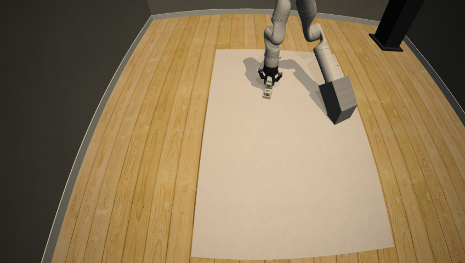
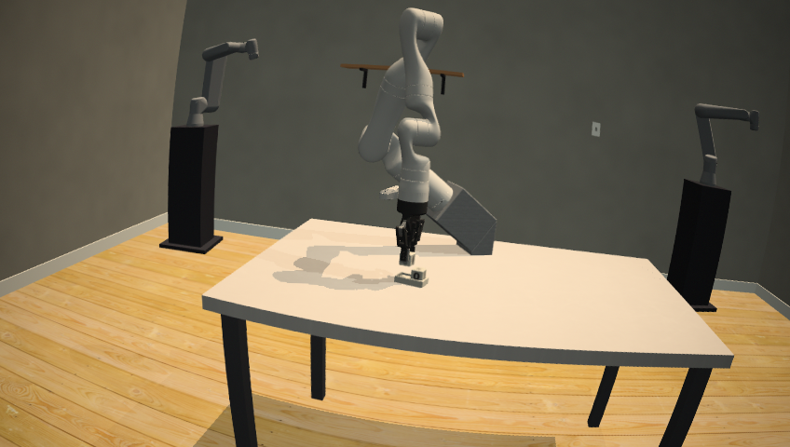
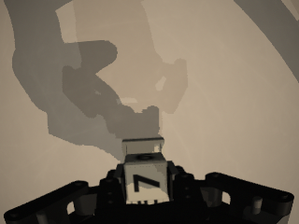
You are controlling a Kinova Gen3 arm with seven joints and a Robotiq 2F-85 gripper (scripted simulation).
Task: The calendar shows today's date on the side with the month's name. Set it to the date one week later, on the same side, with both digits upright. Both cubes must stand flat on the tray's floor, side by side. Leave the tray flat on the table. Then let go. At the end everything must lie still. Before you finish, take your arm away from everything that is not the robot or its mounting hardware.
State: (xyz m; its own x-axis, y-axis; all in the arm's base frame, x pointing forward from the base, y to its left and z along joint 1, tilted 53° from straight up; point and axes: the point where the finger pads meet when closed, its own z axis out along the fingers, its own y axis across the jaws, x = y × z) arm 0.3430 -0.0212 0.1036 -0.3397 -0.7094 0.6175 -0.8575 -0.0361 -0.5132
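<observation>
The white digit cube is 10 mm below my hand. The rest, counted from my hand: white calendar tray (60 mm below, 20 mm to the left, 10 mm ahead).
</observation>
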